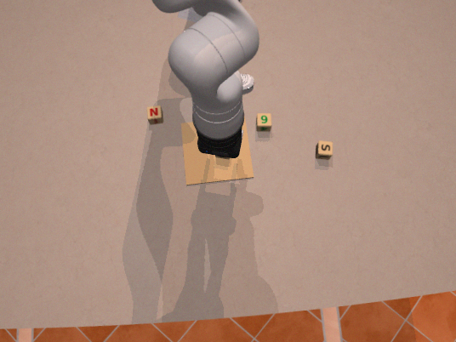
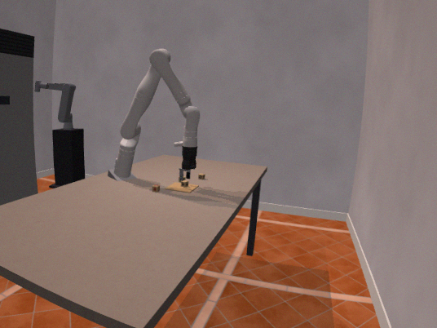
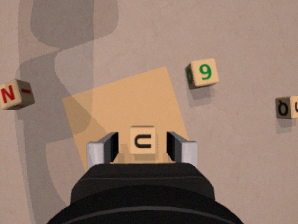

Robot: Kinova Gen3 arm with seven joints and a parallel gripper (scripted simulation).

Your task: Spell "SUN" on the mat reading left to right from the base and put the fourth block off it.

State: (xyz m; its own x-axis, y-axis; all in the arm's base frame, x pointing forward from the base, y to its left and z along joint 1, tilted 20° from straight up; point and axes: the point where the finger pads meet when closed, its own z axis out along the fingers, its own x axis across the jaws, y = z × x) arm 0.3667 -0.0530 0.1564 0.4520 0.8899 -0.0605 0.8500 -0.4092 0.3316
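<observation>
Now: hand 4 cm above the U block. The rest, counted from my hand: mat: 1 cm behind, 1 cm to the right, 6 cm below; then N block: 12 cm behind, 12 cm to the right, 4 cm below; then green 9 block: 3 cm behind, 10 cm to the left, 4 cm below.
</observation>
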